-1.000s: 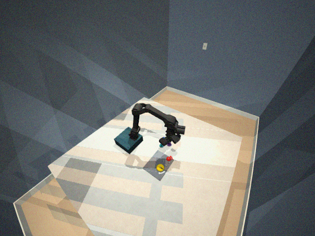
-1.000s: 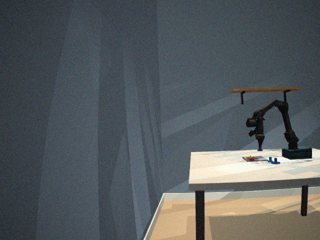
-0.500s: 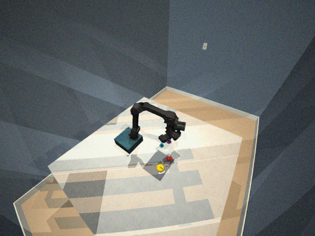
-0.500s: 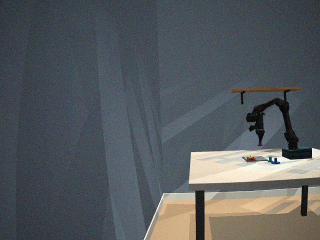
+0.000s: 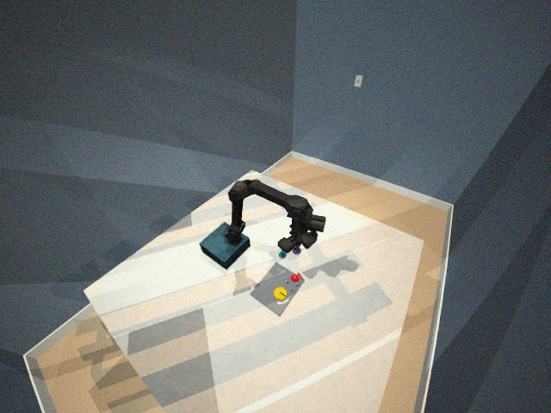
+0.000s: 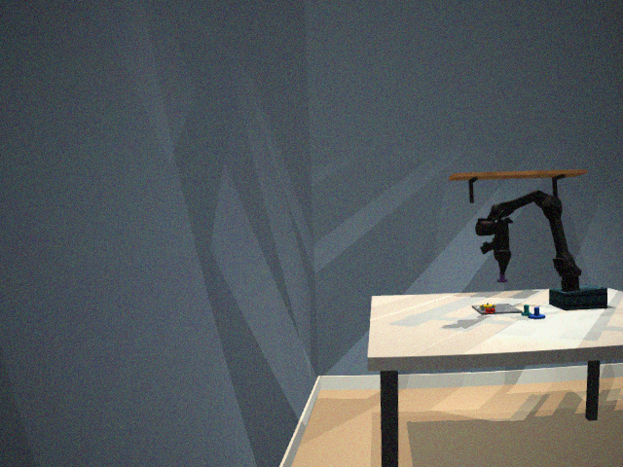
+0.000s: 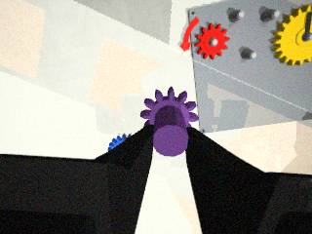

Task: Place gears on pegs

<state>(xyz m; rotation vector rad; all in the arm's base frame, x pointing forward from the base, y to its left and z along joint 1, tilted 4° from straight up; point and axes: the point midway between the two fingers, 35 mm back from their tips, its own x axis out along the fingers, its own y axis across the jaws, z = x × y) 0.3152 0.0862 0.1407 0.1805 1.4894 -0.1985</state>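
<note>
The red gear is 15 cm below my gripper tip, 6 cm to the right of it and 4 cm ahead of it. Also, from my gripper tip: purple gear: 1 cm below; teal gear: 15 cm below, 9 cm behind, 2 cm to the left; red arrow: 15 cm below, 5 cm ahead, 4 cm to the right.
</note>
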